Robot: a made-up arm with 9 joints. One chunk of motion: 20 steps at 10 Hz.
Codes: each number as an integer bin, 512 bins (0 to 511) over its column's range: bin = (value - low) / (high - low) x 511, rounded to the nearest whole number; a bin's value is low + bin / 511 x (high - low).
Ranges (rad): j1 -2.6..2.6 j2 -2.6..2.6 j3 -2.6..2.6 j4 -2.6..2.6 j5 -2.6..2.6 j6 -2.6..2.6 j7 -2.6..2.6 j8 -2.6..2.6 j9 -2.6..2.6
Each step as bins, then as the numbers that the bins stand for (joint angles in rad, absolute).
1 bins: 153 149 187 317 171 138 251 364 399
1 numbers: -1.0431 -1.0838 -0.6971 0.6258 -0.8599 -1.1957 -0.0458 1.1041 1.4603
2 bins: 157 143 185 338 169 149 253 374 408
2 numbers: -1.0023 -1.1448 -0.7174 0.8395 -0.8802 -1.0838 -0.0254 1.2059 1.5519
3 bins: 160 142 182 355 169 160 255 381 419
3 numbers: -0.9718 -1.1550 -0.7479 1.0125 -0.8802 -0.9718 -0.0051 1.2771 1.6638
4 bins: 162 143 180 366 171 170 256 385 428
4 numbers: -0.9515 -1.1448 -0.7683 1.1245 -0.8599 -0.8701 0.0051 1.3178 1.7554
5 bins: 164 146 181 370 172 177 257 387 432
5 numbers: -0.9311 -1.1143 -0.7581 1.1652 -0.8497 -0.7988 0.0153 1.3382 1.7961
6 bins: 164 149 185 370 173 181 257 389 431
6 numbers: -0.9311 -1.0838 -0.7174 1.1652 -0.8395 -0.7581 0.0153 1.3585 1.7859
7 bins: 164 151 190 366 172 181 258 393 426
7 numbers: -0.9311 -1.0634 -0.6665 1.1245 -0.8497 -0.7581 0.0254 1.3992 1.7350
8 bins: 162 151 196 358 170 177 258 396 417
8 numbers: -0.9515 -1.0634 -0.6055 1.0431 -0.8701 -0.7988 0.0254 1.4297 1.6434
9 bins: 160 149 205 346 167 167 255 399 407
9 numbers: -0.9718 -1.0838 -0.5139 0.9209 -0.9006 -0.9006 -0.0051 1.4603 1.5417
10 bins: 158 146 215 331 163 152 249 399 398
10 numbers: -0.9922 -1.1143 -0.4121 0.7683 -0.9413 -1.0532 -0.0661 1.4603 1.4501
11 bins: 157 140 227 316 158 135 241 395 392
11 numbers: -1.0023 -1.1753 -0.2900 0.6157 -0.9922 -1.2262 -0.1476 1.4196 1.3890
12 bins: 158 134 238 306 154 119 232 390 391
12 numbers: -0.9922 -1.2364 -0.1781 0.5139 -1.0329 -1.3890 -0.2391 1.3687 1.3789
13 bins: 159 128 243 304 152 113 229 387 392
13 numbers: -0.9820 -1.2975 -0.1272 0.4935 -1.0532 -1.4501 -0.2697 1.3382 1.3890
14 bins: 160 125 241 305 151 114 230 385 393
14 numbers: -0.9718 -1.3280 -0.1476 0.5037 -1.0634 -1.4399 -0.2595 1.3178 1.3992
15 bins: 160 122 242 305 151 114 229 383 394
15 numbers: -0.9718 -1.3585 -0.1374 0.5037 -1.0634 -1.4399 -0.2697 1.2975 1.4094
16 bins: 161 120 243 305 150 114 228 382 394
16 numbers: -0.9616 -1.3789 -0.1272 0.5037 -1.0736 -1.4399 -0.2798 1.2873 1.4094
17 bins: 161 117 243 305 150 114 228 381 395
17 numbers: -0.9616 -1.4094 -0.1272 0.5037 -1.0736 -1.4399 -0.2798 1.2771 1.4196
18 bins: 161 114 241 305 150 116 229 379 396
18 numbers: -0.9616 -1.4399 -0.1476 0.5037 -1.0736 -1.4196 -0.2697 1.2568 1.4297
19 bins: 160 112 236 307 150 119 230 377 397
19 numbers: -0.9718 -1.4603 -0.1984 0.5241 -1.0736 -1.3890 -0.2595 1.2364 1.4399
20 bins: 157 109 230 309 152 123 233 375 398
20 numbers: -1.0023 -1.4908 -0.2595 0.5444 -1.0532 -1.3483 -0.2290 1.2160 1.4501
